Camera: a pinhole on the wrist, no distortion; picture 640 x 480 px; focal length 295.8 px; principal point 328.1 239.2 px. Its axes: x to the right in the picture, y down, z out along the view. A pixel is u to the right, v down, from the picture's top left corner.
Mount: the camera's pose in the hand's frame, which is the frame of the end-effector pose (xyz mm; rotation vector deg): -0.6 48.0 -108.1 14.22 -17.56 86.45
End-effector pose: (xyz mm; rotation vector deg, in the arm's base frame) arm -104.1 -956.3 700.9 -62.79 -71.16 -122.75
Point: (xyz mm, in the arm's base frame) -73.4 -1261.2 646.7
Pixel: behind the camera
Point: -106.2 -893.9 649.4
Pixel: 241.7 287.1
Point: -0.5 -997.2 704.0
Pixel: 577.0 417.7
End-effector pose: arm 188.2 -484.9 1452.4 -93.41 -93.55 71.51
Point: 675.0 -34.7 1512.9
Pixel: behind the camera
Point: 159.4 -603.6 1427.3
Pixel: 387.2 402.4
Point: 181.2 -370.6 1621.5
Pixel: outside the picture
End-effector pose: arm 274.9 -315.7 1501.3 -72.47 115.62 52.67
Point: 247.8 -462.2 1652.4
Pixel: behind the camera
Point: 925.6 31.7 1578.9
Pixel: 147.4 465.5
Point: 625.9 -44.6 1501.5
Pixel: 229.6 402.3
